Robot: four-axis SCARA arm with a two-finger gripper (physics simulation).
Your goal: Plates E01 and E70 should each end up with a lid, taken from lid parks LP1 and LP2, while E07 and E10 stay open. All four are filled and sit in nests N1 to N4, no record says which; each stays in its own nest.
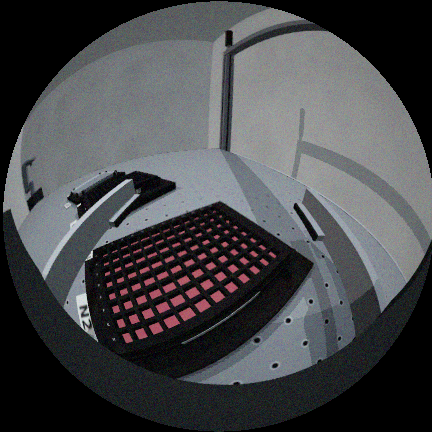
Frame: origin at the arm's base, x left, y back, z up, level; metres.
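Where they show: gripper, fingertip midpoint: [216, 189].
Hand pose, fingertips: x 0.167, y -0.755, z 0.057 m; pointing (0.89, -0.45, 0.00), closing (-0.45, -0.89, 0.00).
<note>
After its pixels a point has its place.
A black plate [187, 272] {z 0.038, x 0.112, y -0.716 m} with a grid of pink-filled wells sits in the black nest [297, 270] {z 0.025, x 0.089, y -0.787 m} beside the tag N2 [85, 316] {z 0.015, x 0.100, y -0.620 m}. No lid shows on it. A pale label strip [222, 320] {z 0.030, x 0.082, y -0.723 m} on its near side is seen too steeply to read. My gripper [216, 189] {z 0.057, x 0.167, y -0.755 m} is open and empty, its fingers wide apart above the plate, one toward the left and one toward the right. Another black nest [167, 186] {z 0.022, x 0.277, y -0.722 m} stands at the back left, partly hidden behind the left finger; what it holds cannot be identified.
Behind the back-left nest is a further dark item with a pale bar [92, 183] {z 0.030, x 0.394, y -0.537 m}. The perforated table [300, 325] {z 0.013, x 0.052, y -0.768 m} runs to a wall at the back. A dark upright post [226, 100] {z 0.261, x 0.684, y -1.015 m} stands at the back, and a grey bracket [28, 182] at the far left.
</note>
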